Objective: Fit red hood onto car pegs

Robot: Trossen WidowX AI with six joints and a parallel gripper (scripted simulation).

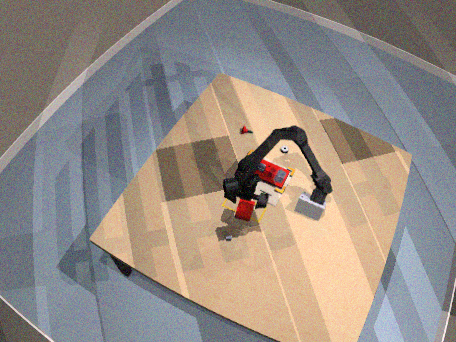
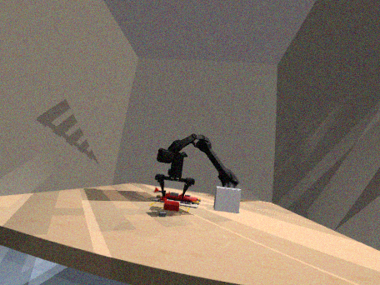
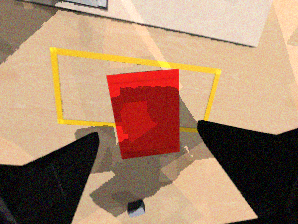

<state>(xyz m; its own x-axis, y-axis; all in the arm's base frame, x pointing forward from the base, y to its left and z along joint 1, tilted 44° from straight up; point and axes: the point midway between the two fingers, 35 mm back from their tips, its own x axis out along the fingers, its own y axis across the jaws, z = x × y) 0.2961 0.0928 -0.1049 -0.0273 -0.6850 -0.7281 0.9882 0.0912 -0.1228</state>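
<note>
The red hood is 4 cm below my gripper tip. The rest, counted from my gripper tip: dark wheel (42 cm to the right, 4 cm below, 4 cm behind).
</note>
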